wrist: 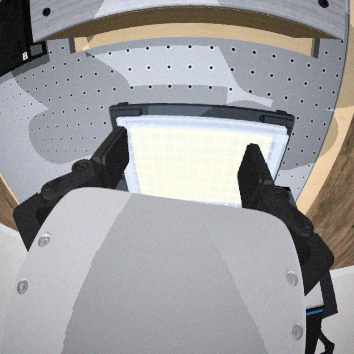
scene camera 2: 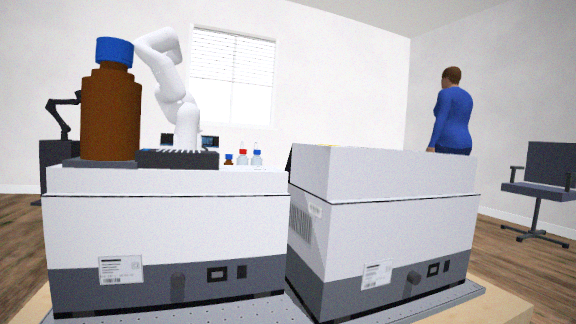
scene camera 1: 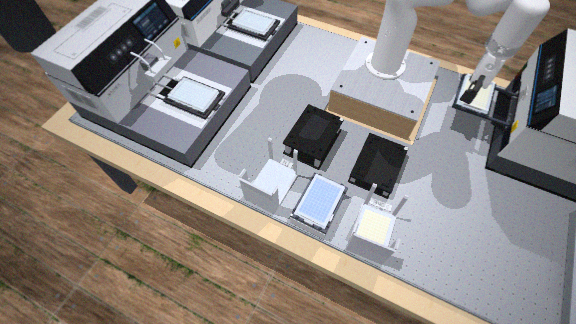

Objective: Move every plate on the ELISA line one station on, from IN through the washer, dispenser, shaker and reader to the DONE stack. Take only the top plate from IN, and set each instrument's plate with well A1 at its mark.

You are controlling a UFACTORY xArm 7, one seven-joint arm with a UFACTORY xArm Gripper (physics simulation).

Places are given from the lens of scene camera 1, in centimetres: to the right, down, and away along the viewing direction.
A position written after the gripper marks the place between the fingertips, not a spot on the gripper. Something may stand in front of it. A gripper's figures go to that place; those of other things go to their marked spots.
gripper [scene camera 1: 469, 91]: 53, -21, 98
white plate [scene camera 1: 195, 95]: -28, -20, 100
white holder [scene camera 1: 362, 246]: 18, 20, 80
The marked spots on the white holder and the white plate are 64 cm apart.
